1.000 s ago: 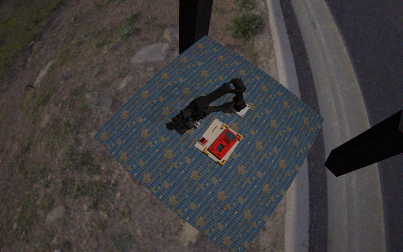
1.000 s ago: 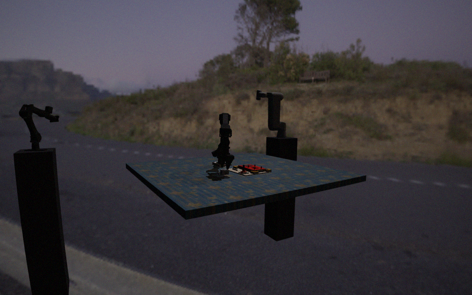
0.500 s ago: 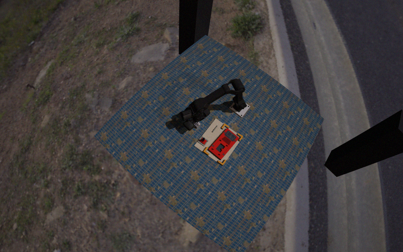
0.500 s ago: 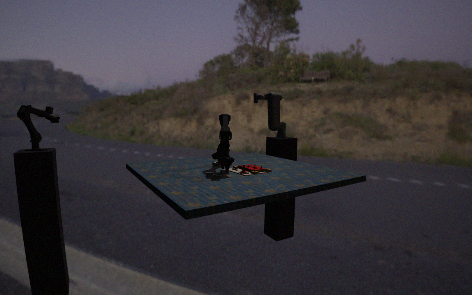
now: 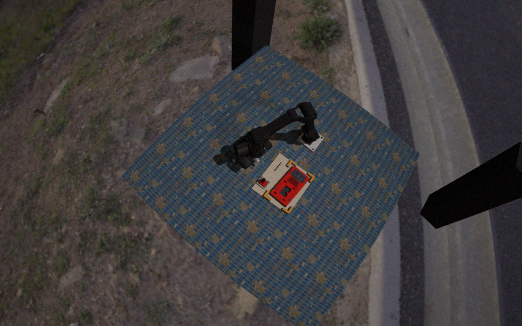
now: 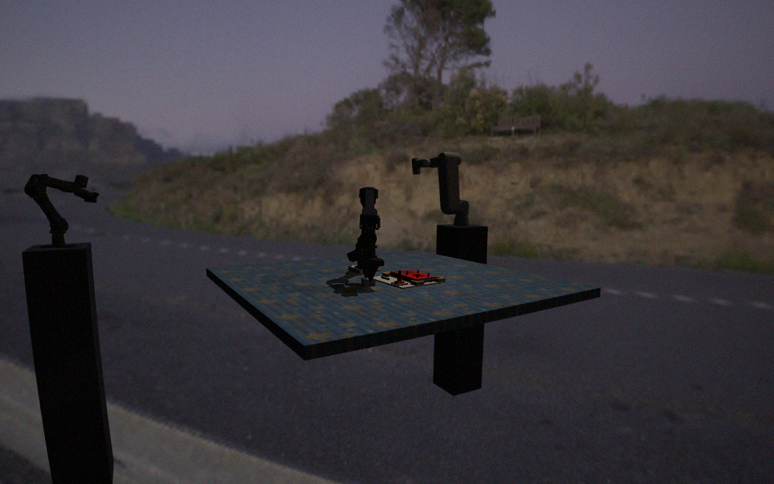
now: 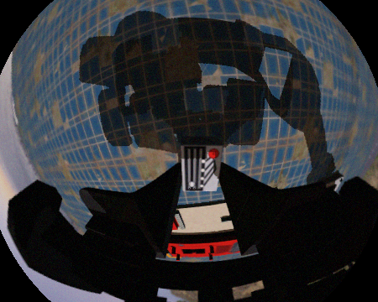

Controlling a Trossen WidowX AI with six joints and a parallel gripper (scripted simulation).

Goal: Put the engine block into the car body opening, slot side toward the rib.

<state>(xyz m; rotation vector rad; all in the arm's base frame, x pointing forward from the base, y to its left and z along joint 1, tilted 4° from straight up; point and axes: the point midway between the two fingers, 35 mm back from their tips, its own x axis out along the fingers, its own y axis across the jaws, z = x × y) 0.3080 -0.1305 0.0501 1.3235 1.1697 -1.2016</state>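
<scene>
Now: the beige base plate 10 mm behind my gripper tip, 210 mm to the left of it and 10 mm below it. From my gripper tip the other things lie so: engine block: 10 mm below.
</scene>
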